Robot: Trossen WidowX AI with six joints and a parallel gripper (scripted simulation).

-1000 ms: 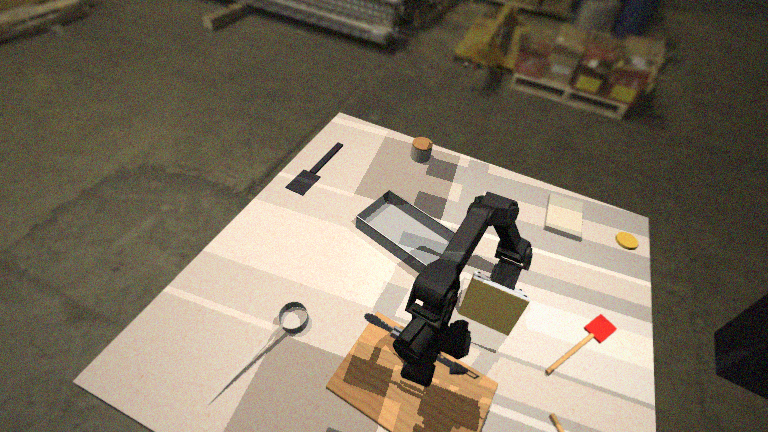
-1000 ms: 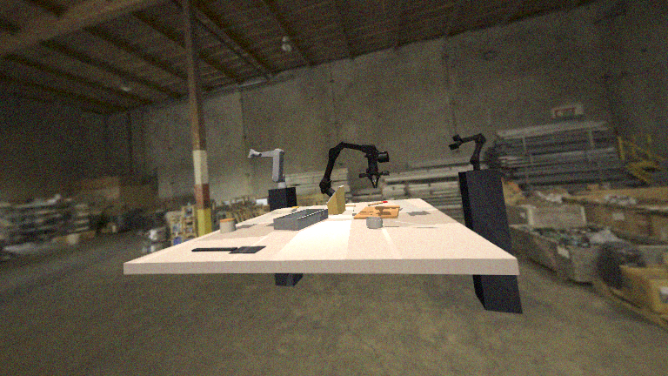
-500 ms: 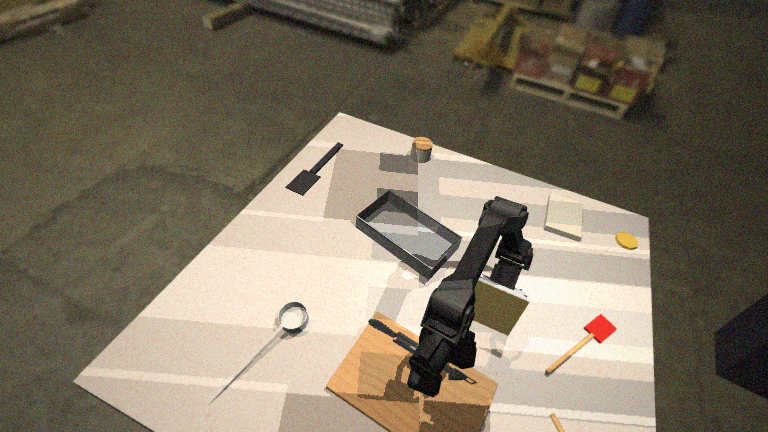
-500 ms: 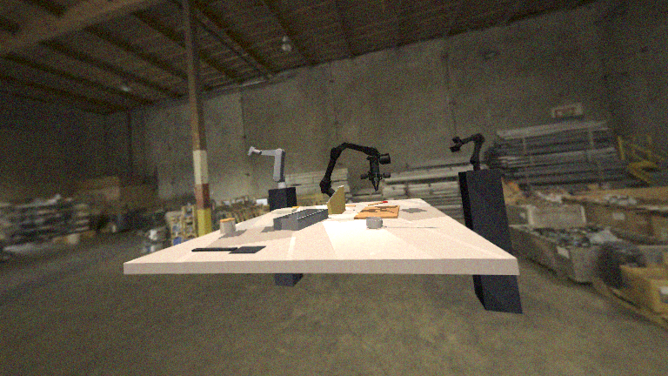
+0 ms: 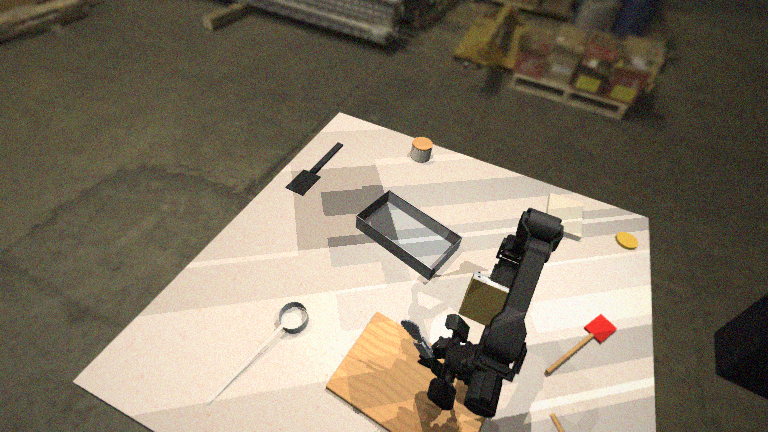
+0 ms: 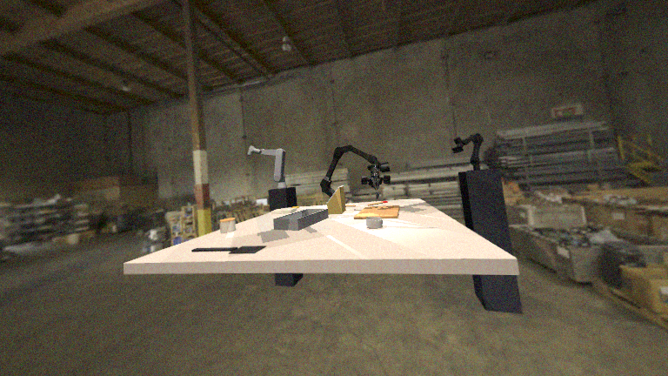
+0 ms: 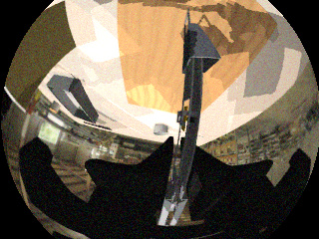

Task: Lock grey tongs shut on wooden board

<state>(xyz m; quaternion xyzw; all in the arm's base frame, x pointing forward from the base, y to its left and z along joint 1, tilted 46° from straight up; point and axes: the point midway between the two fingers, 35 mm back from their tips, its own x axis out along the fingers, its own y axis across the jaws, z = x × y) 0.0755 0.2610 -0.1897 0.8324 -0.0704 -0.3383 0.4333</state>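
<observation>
My gripper tip is now 1 cm past the wooden board and 14 cm above it. Also, from my gripper tip: pale block (21 cm behind, 82 cm to the right, 14 cm below); grey roasting tin (22 cm ahead, 42 cm to the right, 12 cm below); black spatula (66 cm ahead, 52 cm to the right, 15 cm below).
</observation>
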